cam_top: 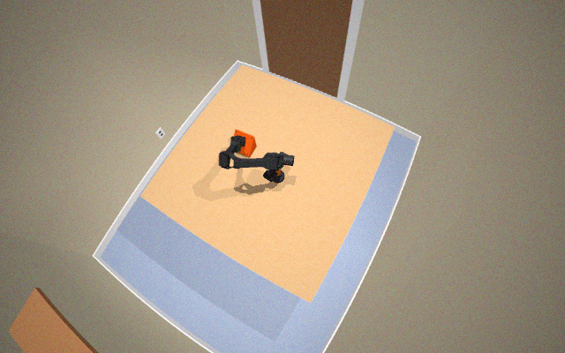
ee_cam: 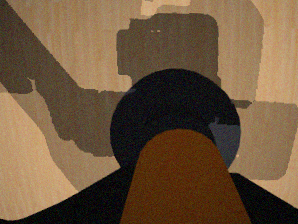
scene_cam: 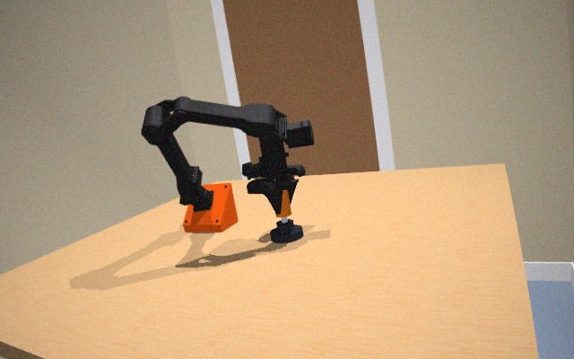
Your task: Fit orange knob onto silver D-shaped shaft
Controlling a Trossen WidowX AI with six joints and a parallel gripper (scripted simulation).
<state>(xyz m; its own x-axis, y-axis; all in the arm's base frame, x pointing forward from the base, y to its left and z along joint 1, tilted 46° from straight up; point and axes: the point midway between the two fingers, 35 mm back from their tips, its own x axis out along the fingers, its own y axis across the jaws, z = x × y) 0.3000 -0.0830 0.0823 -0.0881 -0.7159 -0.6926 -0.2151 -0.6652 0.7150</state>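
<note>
My gripper tip is 3 cm below the orange knob. Round my gripper tip: round pedestal 4 cm below.
</note>
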